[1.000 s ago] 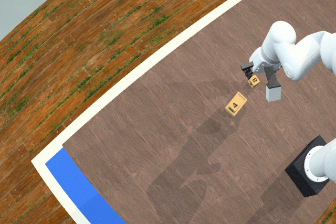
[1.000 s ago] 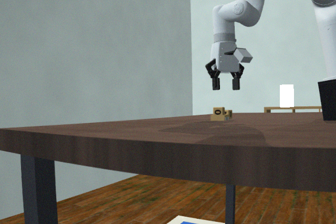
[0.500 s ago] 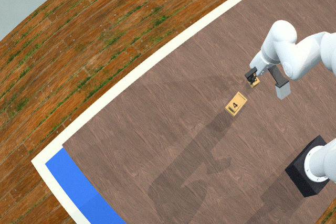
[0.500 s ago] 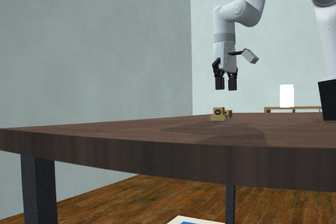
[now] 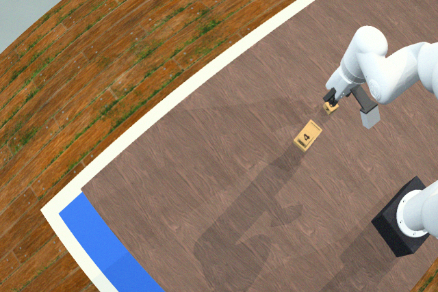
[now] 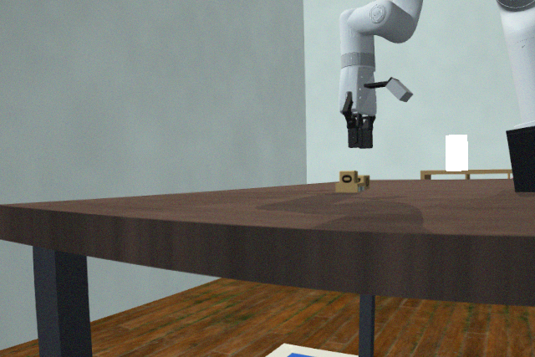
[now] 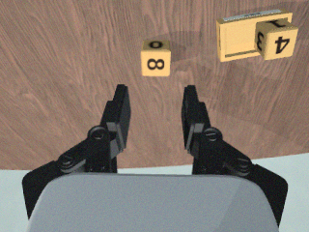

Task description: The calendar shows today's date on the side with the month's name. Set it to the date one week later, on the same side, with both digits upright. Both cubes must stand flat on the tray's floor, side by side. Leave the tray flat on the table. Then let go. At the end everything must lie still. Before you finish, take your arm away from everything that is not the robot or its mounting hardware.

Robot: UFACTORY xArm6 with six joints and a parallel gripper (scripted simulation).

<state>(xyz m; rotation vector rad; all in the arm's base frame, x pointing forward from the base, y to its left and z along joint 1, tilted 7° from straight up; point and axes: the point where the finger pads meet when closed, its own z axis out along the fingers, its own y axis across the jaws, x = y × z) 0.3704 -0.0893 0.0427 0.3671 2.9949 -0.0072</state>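
Right now my hand is 9 cm above the wooden cube. Round my hand: tray (11 cm to the left, 10 cm below).
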